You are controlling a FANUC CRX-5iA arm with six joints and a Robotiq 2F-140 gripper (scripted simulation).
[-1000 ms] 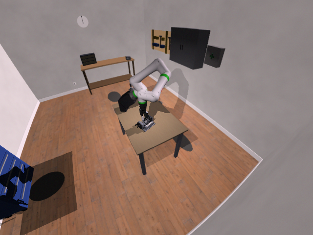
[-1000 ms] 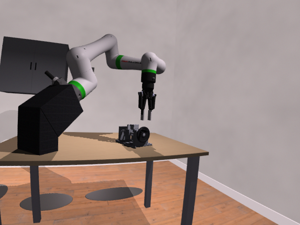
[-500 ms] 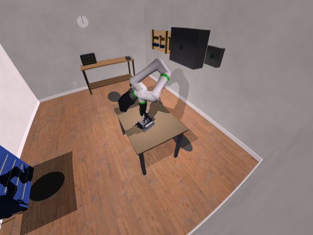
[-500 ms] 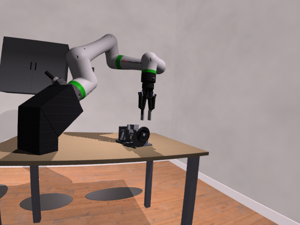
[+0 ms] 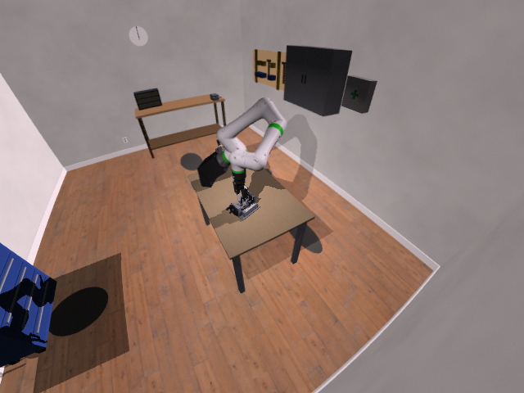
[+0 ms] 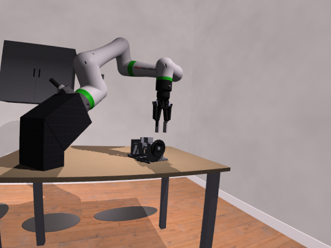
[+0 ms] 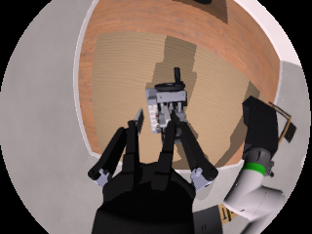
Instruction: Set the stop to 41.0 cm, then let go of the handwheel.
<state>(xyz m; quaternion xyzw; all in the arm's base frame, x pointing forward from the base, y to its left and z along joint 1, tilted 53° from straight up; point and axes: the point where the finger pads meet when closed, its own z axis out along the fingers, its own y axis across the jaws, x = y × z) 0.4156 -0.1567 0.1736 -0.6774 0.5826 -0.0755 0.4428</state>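
My hand is 9 cm above the black handwheel, 8 cm to the left of it and 4 cm past it. Round my hand: grey stop: 10 cm below, 6 cm behind, 4 cm to the left.
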